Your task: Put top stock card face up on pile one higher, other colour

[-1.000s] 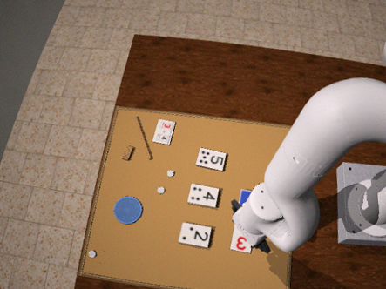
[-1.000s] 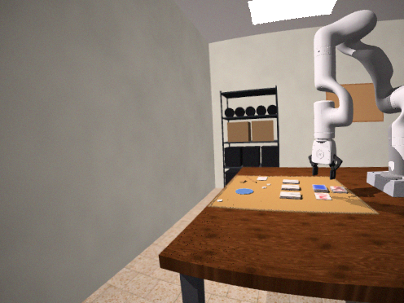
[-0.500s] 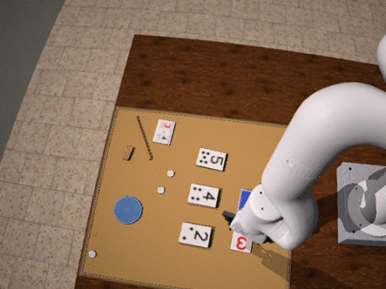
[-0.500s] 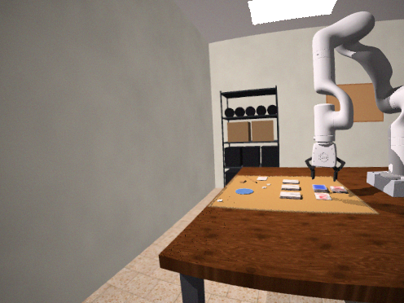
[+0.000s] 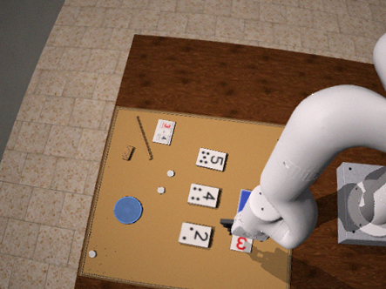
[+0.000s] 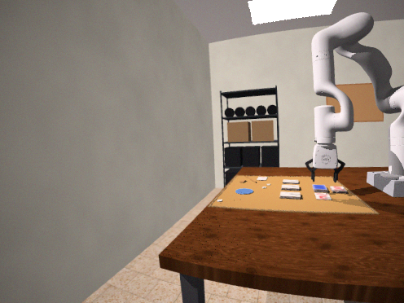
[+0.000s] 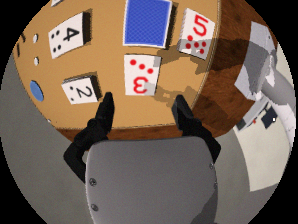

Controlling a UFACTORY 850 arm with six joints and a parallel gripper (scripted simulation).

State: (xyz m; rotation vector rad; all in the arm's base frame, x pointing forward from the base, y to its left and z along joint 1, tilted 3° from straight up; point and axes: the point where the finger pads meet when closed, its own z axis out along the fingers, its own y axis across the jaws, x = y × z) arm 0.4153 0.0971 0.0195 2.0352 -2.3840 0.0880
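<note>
My hand is 8 cm above the blue-backed card. Also, from my hand: tan card cloth 16 cm ahead, 12 cm to the right, 9 cm below.
</note>
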